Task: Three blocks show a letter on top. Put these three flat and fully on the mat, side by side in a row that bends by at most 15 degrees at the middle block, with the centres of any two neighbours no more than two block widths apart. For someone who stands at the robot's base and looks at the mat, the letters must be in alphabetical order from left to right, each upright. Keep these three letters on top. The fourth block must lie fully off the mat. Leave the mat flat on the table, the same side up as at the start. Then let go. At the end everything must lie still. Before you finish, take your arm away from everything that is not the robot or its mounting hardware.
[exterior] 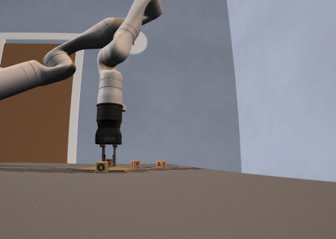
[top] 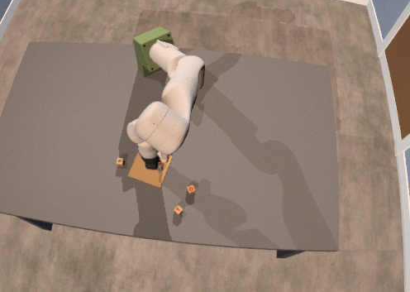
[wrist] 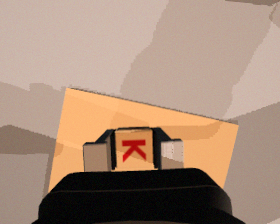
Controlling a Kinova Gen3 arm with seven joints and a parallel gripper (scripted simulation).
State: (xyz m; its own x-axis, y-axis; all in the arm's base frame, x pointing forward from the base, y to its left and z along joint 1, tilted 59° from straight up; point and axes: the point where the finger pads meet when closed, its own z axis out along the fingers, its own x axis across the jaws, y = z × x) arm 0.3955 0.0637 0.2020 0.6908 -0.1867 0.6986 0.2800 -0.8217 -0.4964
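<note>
Now: the orange mat 40 mm to the right of my hand, 30 mm below it and 20 mm ahead of it.
</note>
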